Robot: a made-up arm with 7 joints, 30 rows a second.
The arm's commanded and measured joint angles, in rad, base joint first. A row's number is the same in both.
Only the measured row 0 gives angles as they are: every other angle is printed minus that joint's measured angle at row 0.
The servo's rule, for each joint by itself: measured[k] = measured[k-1] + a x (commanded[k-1-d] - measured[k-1]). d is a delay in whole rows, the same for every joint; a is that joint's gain. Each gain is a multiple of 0.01, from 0.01 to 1. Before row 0 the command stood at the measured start. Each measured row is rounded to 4 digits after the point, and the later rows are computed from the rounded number. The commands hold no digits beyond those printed.
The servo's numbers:
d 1
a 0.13 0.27 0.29 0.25 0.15 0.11 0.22
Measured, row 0:
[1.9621, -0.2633, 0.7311, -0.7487, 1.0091, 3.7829, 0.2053]
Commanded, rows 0 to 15:
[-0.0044, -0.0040, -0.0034, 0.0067, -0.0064, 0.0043, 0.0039]
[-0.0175, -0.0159, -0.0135, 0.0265, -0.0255, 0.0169, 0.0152]
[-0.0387, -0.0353, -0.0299, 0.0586, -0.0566, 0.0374, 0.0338]
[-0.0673, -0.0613, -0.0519, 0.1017, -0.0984, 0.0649, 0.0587]
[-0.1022, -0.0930, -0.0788, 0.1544, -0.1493, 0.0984, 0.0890]
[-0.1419, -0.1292, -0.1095, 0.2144, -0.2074, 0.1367, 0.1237]
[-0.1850, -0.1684, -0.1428, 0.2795, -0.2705, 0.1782, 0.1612]
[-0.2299, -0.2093, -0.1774, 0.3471, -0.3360, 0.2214, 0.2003]
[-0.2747, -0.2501, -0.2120, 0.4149, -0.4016, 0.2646, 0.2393]
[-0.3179, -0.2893, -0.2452, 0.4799, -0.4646, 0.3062, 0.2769]
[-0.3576, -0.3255, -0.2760, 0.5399, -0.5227, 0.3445, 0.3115]
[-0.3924, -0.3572, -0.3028, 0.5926, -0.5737, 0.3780, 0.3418]
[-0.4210, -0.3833, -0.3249, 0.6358, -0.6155, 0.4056, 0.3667]
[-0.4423, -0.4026, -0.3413, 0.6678, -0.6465, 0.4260, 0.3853]
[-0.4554, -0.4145, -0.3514, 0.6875, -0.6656, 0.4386, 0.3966]
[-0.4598, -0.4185, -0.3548, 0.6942, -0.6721, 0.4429, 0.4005]
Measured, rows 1 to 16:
[0.0000, 0.0000, 0.0000, 0.0000, 0.0000, 0.0000, 0.0000]
[-0.0006, -0.0011, -0.0010, 0.0017, -0.0010, 0.0005, 0.0009]
[-0.0028, -0.0051, -0.0046, 0.0079, -0.0047, 0.0023, 0.0040]
[-0.0075, -0.0133, -0.0119, 0.0206, -0.0125, 0.0062, 0.0106]
[-0.0153, -0.0263, -0.0235, 0.0409, -0.0254, 0.0127, 0.0212]
[-0.0266, -0.0443, -0.0395, 0.0693, -0.0440, 0.0221, 0.0361]
[-0.0416, -0.0672, -0.0598, 0.1056, -0.0685, 0.0347, 0.0554]
[-0.0602, -0.0945, -0.0839, 0.1491, -0.0988, 0.0505, 0.0787]
[-0.0823, -0.1255, -0.1110, 0.1986, -0.1344, 0.0693, 0.1055]
[-0.1073, -0.1591, -0.1403, 0.2527, -0.1745, 0.0908, 0.1349]
[-0.1347, -0.1943, -0.1707, 0.3095, -0.2180, 0.1145, 0.1661]
[-0.1637, -0.2297, -0.2012, 0.3671, -0.2637, 0.1398, 0.1981]
[-0.1934, -0.2641, -0.2307, 0.4235, -0.3102, 0.1660, 0.2297]
[-0.2230, -0.2963, -0.2580, 0.4766, -0.3560, 0.1924, 0.2598]
[-0.2515, -0.3250, -0.2822, 0.5244, -0.3996, 0.2181, 0.2874]
[-0.2780, -0.3492, -0.3023, 0.5652, -0.4395, 0.2424, 0.3114]

